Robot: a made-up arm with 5 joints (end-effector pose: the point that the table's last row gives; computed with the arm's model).
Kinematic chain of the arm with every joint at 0, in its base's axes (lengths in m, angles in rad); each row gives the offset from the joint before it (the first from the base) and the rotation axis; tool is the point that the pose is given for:
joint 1: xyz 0 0 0.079 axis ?
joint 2: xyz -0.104 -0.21 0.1 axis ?
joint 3: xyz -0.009 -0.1 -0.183 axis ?
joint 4: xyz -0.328 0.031 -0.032 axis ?
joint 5: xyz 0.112 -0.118 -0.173 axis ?
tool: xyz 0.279 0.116 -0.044
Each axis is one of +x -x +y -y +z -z.
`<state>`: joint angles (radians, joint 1 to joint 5).
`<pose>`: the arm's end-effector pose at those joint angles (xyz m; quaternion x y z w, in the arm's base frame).
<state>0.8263 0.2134 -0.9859 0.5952 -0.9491</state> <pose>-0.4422 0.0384 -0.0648 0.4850 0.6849 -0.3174 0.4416</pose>
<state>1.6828 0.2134 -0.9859 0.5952 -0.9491</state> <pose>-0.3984 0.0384 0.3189 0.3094 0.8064 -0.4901 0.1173</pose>
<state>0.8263 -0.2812 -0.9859 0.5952 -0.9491</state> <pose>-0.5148 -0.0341 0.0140 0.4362 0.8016 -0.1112 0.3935</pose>
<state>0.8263 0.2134 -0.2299 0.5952 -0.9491</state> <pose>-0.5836 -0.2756 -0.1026 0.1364 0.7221 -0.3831 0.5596</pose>
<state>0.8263 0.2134 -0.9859 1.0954 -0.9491</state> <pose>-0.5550 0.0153 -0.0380 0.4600 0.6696 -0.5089 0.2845</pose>
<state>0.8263 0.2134 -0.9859 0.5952 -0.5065</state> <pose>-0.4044 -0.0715 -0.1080 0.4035 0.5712 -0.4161 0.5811</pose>
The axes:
joint 1: +y
joint 2: -z
joint 3: -x
joint 4: -z
joint 5: -y

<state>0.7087 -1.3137 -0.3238 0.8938 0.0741</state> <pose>-0.1360 -0.3728 -0.3148 0.1456 0.4379 0.1624 0.8722</pose>
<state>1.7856 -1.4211 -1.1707 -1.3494 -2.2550</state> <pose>-0.2063 -0.5274 0.5246 -0.3465 -0.1299 -0.9252 0.0847</pose>
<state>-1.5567 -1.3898 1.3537 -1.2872 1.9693</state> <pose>0.1373 -0.5304 -0.0686 0.4569 0.1700 -0.8707 0.0658</pose>
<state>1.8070 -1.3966 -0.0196 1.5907 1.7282</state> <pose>-0.0108 -0.5776 0.0649 -0.0952 0.0490 0.0182 0.9941</pose>
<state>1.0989 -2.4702 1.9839 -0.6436 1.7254</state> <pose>-0.1213 -0.3097 -0.1297 -0.4593 0.6327 -0.5916 0.1969</pose>
